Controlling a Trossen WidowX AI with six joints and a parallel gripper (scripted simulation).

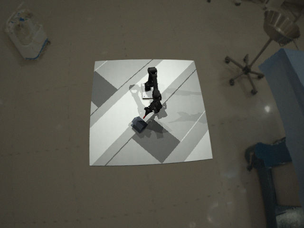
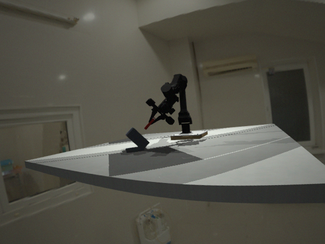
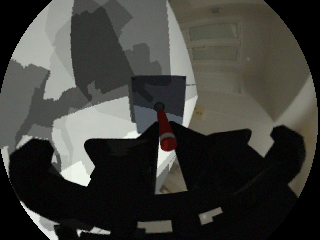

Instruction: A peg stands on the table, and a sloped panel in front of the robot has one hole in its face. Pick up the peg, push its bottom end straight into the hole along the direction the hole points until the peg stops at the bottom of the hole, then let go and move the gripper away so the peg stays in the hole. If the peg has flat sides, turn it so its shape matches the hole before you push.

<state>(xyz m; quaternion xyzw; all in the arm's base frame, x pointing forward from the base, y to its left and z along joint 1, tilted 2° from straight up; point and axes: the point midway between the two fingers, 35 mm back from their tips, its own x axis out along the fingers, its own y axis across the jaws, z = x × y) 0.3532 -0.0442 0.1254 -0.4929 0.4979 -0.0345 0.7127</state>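
My gripper tip is now 7 cm above the sloped panel, 6 cm to the left of it and 5 cm short of it. From my gripper tip the other things lie so: red peg: 1 cm to the left, 1 cm behind, 1 cm above.
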